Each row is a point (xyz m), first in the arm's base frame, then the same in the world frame.
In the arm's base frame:
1: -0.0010 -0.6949 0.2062
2: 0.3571 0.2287 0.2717
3: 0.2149 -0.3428 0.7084
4: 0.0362 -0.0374 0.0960
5: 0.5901 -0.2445 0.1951
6: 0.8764 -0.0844 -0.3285
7: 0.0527 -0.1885 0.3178
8: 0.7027 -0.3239 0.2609
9: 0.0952 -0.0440 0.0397
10: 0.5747 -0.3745 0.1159
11: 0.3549 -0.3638 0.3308
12: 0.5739 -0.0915 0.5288
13: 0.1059 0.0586 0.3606
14: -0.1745 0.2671 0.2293
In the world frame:
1: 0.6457 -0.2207 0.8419
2: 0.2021 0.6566 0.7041
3: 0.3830 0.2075 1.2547
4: 0.2381 0.2284 0.5627
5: 0.7087 0.5184 0.7951
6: 0.9370 0.8017 0.2958
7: 0.2884 0.1581 0.8173
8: 0.8169 0.5562 0.8960
9: 0.2976 0.2647 0.5197
10: 0.8147 0.4163 0.7532
11: 0.6016 0.2727 0.9221
12: 0.4892 0.6296 1.0680
13: 0.1348 0.3624 0.7982
14: -0.1522 0.2775 0.5750

